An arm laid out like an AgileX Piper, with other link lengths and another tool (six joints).
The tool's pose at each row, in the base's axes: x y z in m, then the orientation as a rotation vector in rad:
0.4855, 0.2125, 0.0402, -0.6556, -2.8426, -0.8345
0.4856, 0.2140, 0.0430, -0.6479, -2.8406, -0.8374
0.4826, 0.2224, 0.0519, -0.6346, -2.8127, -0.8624
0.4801, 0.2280, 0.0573, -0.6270, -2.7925, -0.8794
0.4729, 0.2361, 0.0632, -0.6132, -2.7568, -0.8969
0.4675, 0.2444, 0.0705, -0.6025, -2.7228, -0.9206
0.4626, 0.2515, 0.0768, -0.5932, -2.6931, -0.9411
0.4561, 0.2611, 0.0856, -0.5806, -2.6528, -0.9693
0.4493, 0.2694, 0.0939, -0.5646, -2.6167, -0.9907
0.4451, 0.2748, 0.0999, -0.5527, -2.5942, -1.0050
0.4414, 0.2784, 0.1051, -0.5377, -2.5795, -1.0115
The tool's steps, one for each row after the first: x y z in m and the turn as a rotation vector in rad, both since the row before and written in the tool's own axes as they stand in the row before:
0.0011, 0.0026, -0.0016, -0.0013, 0.0043, -0.0038
0.0078, 0.0095, -0.0030, -0.0156, 0.0268, 0.0006
0.0056, 0.0058, -0.0013, -0.0109, 0.0186, 0.0016
0.0108, 0.0059, -0.0001, -0.0111, 0.0343, 0.0041
0.0097, 0.0075, -0.0007, -0.0160, 0.0307, 0.0041
0.0086, 0.0063, -0.0003, -0.0142, 0.0266, 0.0035
0.0116, 0.0087, -0.0001, -0.0200, 0.0358, 0.0045
0.0114, 0.0074, 0.0000, -0.0151, 0.0342, 0.0019
0.0075, 0.0052, -0.0001, -0.0101, 0.0218, -0.0003
0.0063, 0.0038, -0.0007, -0.0037, 0.0176, -0.0038

